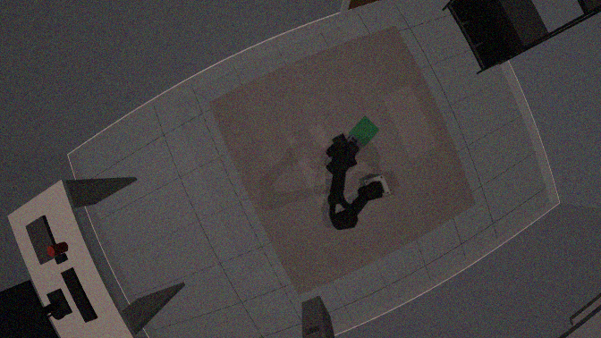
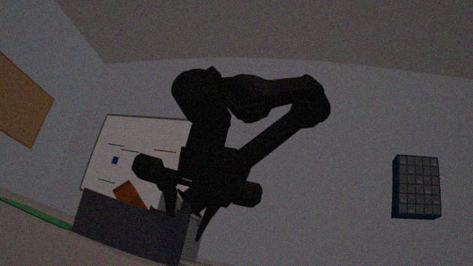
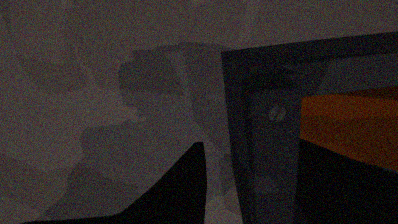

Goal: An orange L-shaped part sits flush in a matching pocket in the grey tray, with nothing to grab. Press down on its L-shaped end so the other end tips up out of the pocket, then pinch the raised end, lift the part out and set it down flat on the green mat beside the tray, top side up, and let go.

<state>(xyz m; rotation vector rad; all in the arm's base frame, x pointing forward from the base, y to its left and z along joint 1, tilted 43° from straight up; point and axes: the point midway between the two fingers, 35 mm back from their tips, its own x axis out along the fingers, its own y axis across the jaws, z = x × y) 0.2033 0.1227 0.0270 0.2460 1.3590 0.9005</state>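
Now: the orange L-shaped part 5 cm to the right of my gripper tip and 2 cm ahead of it. Round my gripper tip: tray wall (8 cm to the right, 7 cm ahead, 1 cm above); then green mat (21 cm to the right, 9 cm ahead, 6 cm below).
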